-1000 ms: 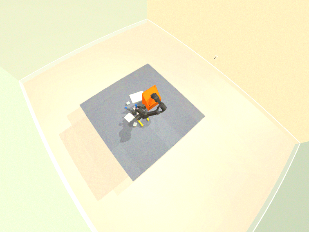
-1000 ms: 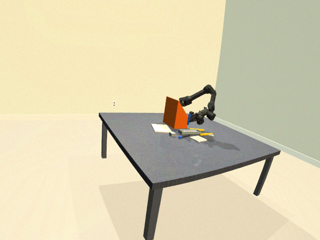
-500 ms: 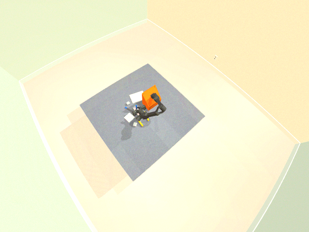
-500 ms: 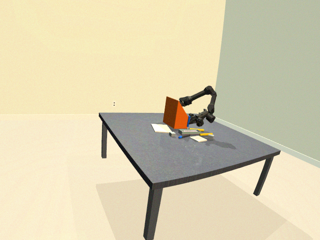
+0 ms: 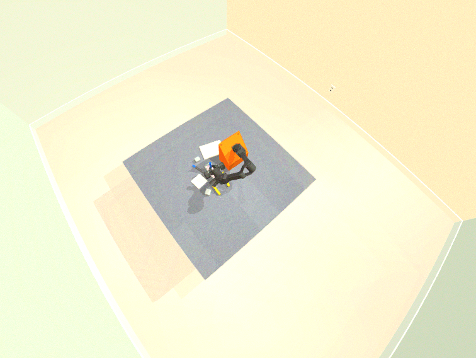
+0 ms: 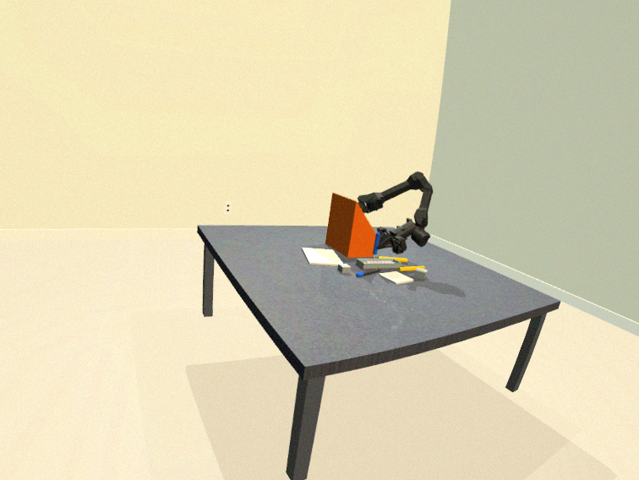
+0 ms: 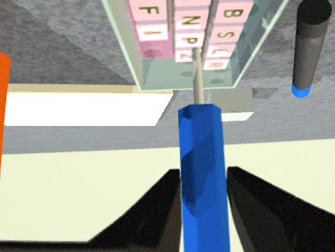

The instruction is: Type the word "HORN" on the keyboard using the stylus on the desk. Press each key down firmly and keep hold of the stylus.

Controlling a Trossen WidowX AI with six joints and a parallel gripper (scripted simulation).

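My gripper tip is now 90 mm short of the blue-tipped pen, 100 mm to the left of it and 80 mm above it. Also, from my gripper tip: white pad 150 mm ahead, 20 mm to the left, 80 mm below; then stylus 10 mm below; then grey block 30 mm ahead, 160 mm to the right, 70 mm below.
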